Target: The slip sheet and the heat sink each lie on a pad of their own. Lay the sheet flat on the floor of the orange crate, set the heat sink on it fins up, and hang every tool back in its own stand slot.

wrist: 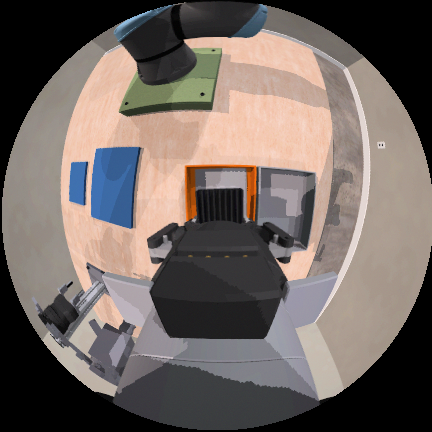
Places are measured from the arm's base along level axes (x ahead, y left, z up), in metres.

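Pixels of known places: arm's base, origin of the base link: (167,66).
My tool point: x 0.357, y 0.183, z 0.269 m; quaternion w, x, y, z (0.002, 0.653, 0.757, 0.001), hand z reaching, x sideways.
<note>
For each thing: its top centre in the pictures, then the offset to it from my tool point. "spot": a spot on its surface instead.
- black heat sink, middle of its top: (220,228) dx +0.002, dy +0.000, dz -0.158 m
- orange crate, surface spot: (190,195) spot: dx -0.015, dy -0.069, dz -0.301 m
- pale grey slip sheet, middle of its top: (221,204) dx -0.004, dy +0.000, dz -0.299 m
- grey crate, surface spot: (311,210) spot: dx -0.028, dy +0.204, dz -0.266 m
- large blue pad, surface spot: (115,187) spot: dx -0.017, dy -0.273, dz -0.294 m
- small blue pad, surface spot: (78,183) spot: dx -0.022, dy -0.458, dz -0.294 m
My gripper (220,219) is shut on the black heat sink (220,204), whose parallel fins face up towards the camera. The heat sink hangs over the orange crate (190,195) and covers part of the view into it. A pale grey slip sheet (225,178) shows on the crate floor beyond the heat sink and looks flat; its near part is hidden. The fingertips are mostly hidden by the gripper body. The height of the heat sink above the sheet cannot be told.
A grey crate (311,210) stands against the orange crate's right side. The large blue pad (115,187) and small blue pad (78,183) lie at the left. The tool stand (82,312) with tools is at the lower left. The arm's green base plate (170,97) is at the back.
</note>
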